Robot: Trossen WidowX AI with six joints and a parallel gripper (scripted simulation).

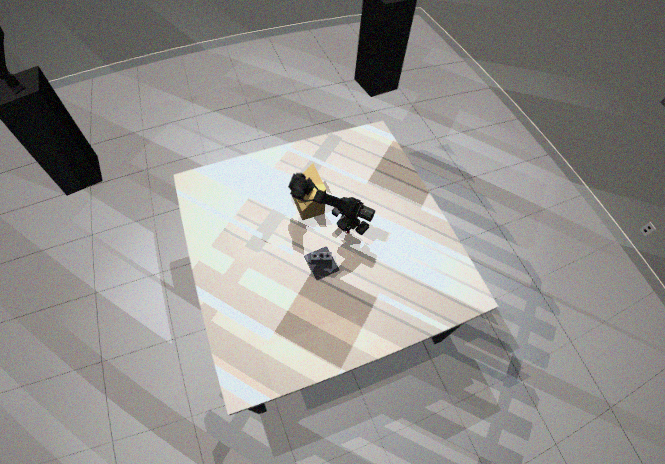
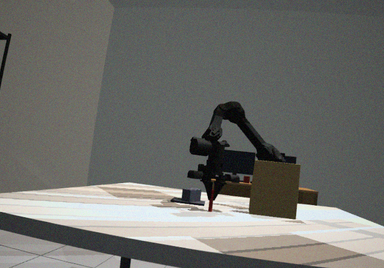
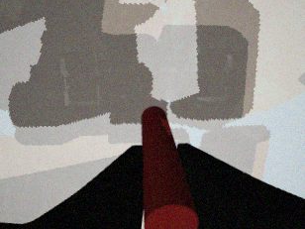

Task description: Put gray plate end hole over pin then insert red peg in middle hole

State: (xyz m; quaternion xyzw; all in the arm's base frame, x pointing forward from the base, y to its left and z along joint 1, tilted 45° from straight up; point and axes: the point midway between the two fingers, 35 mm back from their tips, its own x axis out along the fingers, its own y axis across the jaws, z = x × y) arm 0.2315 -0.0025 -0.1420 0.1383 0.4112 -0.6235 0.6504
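Right now the gray plate is 8 cm ahead of my gripper tip and 19 cm to the right of it. The rest, counted from my gripper tip: dark flat base (9 cm ahead, 18 cm to the right, 3 cm below); red peg (right at my gripper tip).
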